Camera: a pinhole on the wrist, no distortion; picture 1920 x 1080 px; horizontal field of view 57.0 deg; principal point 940.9 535.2 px. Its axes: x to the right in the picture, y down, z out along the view. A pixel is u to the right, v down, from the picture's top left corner.
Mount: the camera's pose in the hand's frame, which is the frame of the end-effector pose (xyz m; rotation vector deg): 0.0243 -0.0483 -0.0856 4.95 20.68 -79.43
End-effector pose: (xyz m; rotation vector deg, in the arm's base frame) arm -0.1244 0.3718 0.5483 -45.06 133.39 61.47
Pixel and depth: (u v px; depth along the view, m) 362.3 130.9 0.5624
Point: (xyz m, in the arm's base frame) 0.0040 0.7583 0.2228
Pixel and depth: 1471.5 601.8 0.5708
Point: 0.0445 0.4379 0.0116
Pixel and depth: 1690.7 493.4 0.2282
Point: -0.0313 0.3201 0.3341
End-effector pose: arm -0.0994 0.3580 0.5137 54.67 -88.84 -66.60
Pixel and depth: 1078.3 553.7 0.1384
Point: -0.1488 0.2927 0.4293
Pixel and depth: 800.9 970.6 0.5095
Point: -0.5294 0.1907 0.4079
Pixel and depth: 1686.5 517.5 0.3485
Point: -0.3069 0.2313 0.2451
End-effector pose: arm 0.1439 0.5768 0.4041 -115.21 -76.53 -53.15
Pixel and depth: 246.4 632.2 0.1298
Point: 0.1382 0.6548 0.4146
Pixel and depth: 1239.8 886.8 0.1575
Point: 0.0777 0.7033 0.4516
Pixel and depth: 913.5 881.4 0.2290
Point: 0.1130 0.7680 0.4235
